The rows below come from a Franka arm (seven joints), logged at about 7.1 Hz.
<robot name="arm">
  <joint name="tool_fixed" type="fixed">
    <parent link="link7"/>
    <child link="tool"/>
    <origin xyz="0 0 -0.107" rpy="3.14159 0 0"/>
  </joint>
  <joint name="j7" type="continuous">
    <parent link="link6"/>
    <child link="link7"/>
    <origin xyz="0.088 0 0"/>
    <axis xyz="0 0 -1"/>
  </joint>
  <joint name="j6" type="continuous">
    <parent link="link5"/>
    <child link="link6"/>
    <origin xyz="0 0 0"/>
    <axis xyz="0 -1 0"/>
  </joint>
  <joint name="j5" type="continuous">
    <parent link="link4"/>
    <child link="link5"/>
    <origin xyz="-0.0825 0 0.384"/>
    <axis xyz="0 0 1"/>
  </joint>
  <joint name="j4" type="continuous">
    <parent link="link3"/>
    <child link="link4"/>
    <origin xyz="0.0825 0 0"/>
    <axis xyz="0 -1 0"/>
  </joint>
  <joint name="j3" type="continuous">
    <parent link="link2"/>
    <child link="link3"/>
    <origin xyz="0 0 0.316"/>
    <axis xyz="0 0 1"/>
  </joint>
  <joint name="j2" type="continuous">
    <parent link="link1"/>
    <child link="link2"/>
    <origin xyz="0 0 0"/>
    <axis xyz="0 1 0"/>
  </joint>
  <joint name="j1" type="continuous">
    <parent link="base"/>
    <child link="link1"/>
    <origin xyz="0 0 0.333"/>
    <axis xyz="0 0 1"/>
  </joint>
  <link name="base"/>
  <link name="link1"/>
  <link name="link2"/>
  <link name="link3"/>
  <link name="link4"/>
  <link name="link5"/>
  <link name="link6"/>
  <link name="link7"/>
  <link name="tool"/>
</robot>
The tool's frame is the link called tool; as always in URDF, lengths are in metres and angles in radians. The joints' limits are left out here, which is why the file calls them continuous.
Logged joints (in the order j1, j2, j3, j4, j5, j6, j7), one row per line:
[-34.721 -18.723 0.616 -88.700 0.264 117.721 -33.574]
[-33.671 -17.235 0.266 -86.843 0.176 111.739 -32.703]
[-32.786 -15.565 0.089 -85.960 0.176 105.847 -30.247]
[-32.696 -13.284 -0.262 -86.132 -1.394 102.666 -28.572]
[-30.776 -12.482 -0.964 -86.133 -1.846 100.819 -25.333]
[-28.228 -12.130 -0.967 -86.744 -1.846 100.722 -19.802]
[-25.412 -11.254 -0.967 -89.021 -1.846 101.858 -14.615]
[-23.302 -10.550 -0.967 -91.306 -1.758 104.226 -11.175]
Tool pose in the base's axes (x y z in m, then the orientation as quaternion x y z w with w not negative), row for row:
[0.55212 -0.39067 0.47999 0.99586 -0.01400 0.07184 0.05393]
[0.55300 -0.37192 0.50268 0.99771 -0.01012 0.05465 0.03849]
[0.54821 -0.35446 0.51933 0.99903 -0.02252 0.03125 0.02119]
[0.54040 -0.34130 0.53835 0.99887 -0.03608 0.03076 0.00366]
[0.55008 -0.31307 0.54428 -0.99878 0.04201 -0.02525 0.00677]
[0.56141 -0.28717 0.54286 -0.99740 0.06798 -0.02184 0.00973]
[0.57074 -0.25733 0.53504 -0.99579 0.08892 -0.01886 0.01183]
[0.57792 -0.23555 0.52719 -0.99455 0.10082 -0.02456 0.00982]
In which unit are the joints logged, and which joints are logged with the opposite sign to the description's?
The joints are logged in degrees. Opposite sign: j2, j3, j5.
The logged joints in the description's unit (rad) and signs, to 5 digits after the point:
[-0.60600 0.32678 -0.01075 -1.54811 -0.00461 2.05462 -0.58598]
[-0.58767 0.30081 -0.00464 -1.51570 -0.00307 1.95021 -0.57078]
[-0.57222 0.27166 -0.00155 -1.50029 -0.00307 1.84738 -0.52791]
[-0.57065 0.23185 0.00457 -1.50329 0.02433 1.79186 -0.49868]
[-0.53714 0.21785 0.01682 -1.50330 0.03222 1.75962 -0.44214]
[-0.49267 0.21171 0.01688 -1.51397 0.03222 1.75793 -0.34561]
[-0.44352 0.19642 0.01688 -1.55371 0.03222 1.77776 -0.25508]
[-0.40670 0.18413 0.01688 -1.59359 0.03068 1.81909 -0.19504]

